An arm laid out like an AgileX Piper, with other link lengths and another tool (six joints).
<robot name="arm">
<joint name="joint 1" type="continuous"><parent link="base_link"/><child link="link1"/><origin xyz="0 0 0.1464" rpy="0 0 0"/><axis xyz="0 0 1"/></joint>
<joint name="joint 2" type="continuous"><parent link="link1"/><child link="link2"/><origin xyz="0 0 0" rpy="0 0 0"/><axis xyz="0 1 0"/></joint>
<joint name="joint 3" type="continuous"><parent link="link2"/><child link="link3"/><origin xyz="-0.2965 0 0.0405" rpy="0 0 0"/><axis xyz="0 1 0"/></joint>
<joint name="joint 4" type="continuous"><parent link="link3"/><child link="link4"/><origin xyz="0.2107 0 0.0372" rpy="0 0 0"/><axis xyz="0.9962 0 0.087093"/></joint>
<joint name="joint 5" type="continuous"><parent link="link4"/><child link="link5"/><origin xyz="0 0 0" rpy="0 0 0"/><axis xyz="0 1 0"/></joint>
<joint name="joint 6" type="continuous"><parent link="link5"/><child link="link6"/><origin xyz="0.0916 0 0.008" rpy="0 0 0"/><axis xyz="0.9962 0 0.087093"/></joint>
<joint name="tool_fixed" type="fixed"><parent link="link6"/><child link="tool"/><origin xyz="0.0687 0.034 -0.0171" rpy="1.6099 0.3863 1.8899"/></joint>
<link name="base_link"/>
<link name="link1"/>
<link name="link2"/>
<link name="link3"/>
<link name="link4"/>
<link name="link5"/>
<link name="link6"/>
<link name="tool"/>
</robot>
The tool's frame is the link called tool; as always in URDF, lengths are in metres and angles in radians. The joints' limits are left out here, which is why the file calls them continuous.
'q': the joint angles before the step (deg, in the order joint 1, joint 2, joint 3, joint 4, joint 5, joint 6). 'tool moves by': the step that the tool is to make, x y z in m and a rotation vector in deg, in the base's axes. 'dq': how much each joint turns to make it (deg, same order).
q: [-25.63 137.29 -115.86 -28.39 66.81 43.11]
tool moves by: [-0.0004 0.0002 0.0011 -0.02 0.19 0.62]
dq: [0.00 -0.15 0.02 0.00 -0.01 -0.69]
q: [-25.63 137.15 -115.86 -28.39 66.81 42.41]
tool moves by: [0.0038 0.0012 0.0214 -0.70 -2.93 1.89]
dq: [0.00 -2.56 -0.01 0.82 -1.26 -1.73]
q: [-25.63 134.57 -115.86 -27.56 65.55 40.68]
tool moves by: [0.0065 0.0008 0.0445 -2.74 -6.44 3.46]
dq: [0.00 -5.10 0.00 0.72 -3.26 -2.45]
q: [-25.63 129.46 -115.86 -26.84 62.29 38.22]
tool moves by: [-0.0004 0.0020 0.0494 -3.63 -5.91 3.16]
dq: [-0.01 -5.59 -0.02 0.17 -2.54 -2.47]
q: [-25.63 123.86 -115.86 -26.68 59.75 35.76]
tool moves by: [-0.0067 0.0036 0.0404 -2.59 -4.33 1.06]
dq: [0.00 -4.72 0.00 0.00 -0.74 -0.94]
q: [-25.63 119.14 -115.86 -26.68 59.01 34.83]
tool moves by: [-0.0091 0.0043 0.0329 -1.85 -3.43 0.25]
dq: [0.00 -3.98 -0.02 0.00 -0.03 -0.33]
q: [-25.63 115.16 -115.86 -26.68 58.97 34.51]
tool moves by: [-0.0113 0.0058 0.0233 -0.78 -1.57 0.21]
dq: [0.01 -3.19 -0.01 0.49 1.20 -0.96]
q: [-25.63 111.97 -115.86 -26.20 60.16 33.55]
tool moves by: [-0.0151 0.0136 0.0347 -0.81 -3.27 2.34]
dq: [0.00 -4.85 0.00 2.61 0.49 -3.00]
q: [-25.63 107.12 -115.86 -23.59 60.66 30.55]
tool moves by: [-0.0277 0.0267 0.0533 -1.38 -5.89 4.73]
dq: [0.00 -7.85 -0.03 5.22 0.36 -5.20]
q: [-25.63 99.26 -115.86 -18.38 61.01 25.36]
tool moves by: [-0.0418 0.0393 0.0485 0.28 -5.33 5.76]
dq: [0.01 -9.10 0.38 7.40 2.87 -5.57]
